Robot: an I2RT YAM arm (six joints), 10 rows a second.
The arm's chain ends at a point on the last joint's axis. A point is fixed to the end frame.
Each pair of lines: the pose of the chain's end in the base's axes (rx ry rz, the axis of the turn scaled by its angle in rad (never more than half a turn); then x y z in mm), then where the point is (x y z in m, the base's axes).
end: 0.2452, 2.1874, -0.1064, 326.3, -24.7, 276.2
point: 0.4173 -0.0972 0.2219
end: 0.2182, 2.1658, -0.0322, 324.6, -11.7, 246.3
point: 0.4204 -0.0777 0.1919
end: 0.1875, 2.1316, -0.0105, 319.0, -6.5, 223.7
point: 0.4186 -0.0697 0.1729
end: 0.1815, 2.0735, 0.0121, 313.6, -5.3, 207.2
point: 0.4166 -0.0670 0.1617
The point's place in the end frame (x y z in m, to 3 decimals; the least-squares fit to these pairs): -0.018 -0.052 0.116
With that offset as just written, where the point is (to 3 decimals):
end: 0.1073, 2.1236, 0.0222, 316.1, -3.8, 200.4
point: 0.420 -0.060 0.151
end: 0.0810, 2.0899, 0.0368, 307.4, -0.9, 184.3
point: 0.415 -0.055 0.139
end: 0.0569, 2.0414, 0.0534, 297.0, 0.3, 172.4
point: 0.408 -0.051 0.132
